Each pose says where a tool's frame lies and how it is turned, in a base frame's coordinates. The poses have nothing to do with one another.
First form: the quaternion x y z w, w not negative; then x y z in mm.
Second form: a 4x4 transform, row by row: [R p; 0 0 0 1], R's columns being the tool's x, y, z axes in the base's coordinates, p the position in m. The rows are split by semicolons. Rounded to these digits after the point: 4 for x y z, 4 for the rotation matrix.
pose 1, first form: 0.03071 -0.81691 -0.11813 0.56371 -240.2 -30.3 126.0
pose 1, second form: -0.3626 0.0830 -0.9282 -0.2402; -0.1834 0.9702 0.1584 -0.0303; 0.9137 0.2276 -0.3366 0.1260; 0 0 0 1
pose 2, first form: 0.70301 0.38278 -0.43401 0.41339 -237.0 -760.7 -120.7
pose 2, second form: 0.3302 0.8970 -0.2938 -0.2370; 0.1794 -0.3652 -0.9135 -0.7607; -0.9267 0.2490 -0.2815 -0.1207; 0 0 0 1
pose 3, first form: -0.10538 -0.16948 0.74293 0.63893 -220.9 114.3 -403.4
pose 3, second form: -0.1613 -0.9136 -0.3731 -0.2209; 0.9851 -0.1261 -0.1172 0.1143; 0.0600 -0.3865 0.9203 -0.4034; 0 0 0 1
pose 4, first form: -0.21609 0.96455 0.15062 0.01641 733.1 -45.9 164.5
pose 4, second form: -0.9061 -0.4218 -0.0334 0.7331; -0.4119 0.8612 0.2977 -0.0459; -0.0968 0.2835 -0.9541 0.1645; 0 0 0 1
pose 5, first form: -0.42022 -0.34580 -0.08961 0.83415 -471.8 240.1 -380.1
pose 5, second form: 0.7448 0.4401 -0.5016 -0.4718; 0.1411 0.6308 0.7630 0.2401; 0.6522 -0.6391 0.4077 -0.3801; 0 0 0 1
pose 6, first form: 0.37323 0.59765 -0.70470 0.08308 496.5 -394.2 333.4
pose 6, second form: -0.7076 0.5632 -0.4267 0.4965; 0.3290 -0.2718 -0.9044 -0.3942; -0.6253 -0.7803 0.0070 0.3334; 0 0 0 1
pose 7, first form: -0.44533 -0.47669 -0.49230 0.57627 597.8 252.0 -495.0
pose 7, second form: 0.0608 0.9920 -0.1109 0.5978; -0.1428 0.1186 0.9826 0.2520; 0.9879 -0.0439 0.1489 -0.4950; 0 0 0 1
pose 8, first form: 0.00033 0.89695 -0.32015 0.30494 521.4 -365.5 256.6
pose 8, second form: -0.8140 0.1958 0.5468 0.5214; -0.1947 0.7950 -0.5745 -0.3655; -0.5472 -0.5741 -0.6090 0.2566; 0 0 0 1
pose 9, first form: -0.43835 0.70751 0.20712 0.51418 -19.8 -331.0 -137.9
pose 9, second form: -0.0869 -0.8333 0.5460 -0.0198; -0.4073 0.5299 0.7439 -0.3310; -0.9092 -0.1577 -0.3854 -0.1379; 0 0 0 1
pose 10, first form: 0.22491 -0.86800 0.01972 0.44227 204.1 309.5 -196.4
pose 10, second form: -0.5076 -0.4079 -0.7589 0.2041; -0.3730 0.8981 -0.2332 0.3095; 0.7767 0.1647 -0.6080 -0.1964; 0 0 0 1
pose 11, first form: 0.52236 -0.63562 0.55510 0.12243 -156.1 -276.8 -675.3
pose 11, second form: -0.4243 -0.8000 0.4243 -0.1561; -0.5281 -0.1620 -0.8336 -0.2768; 0.7356 -0.5778 -0.3537 -0.6753; 0 0 0 1
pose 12, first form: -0.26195 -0.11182 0.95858 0.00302 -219.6 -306.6 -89.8
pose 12, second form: -0.8627 0.0528 -0.5029 -0.2196; 0.0644 -0.9750 -0.2128 -0.3066; -0.5015 -0.2160 0.8378 -0.0898; 0 0 0 1
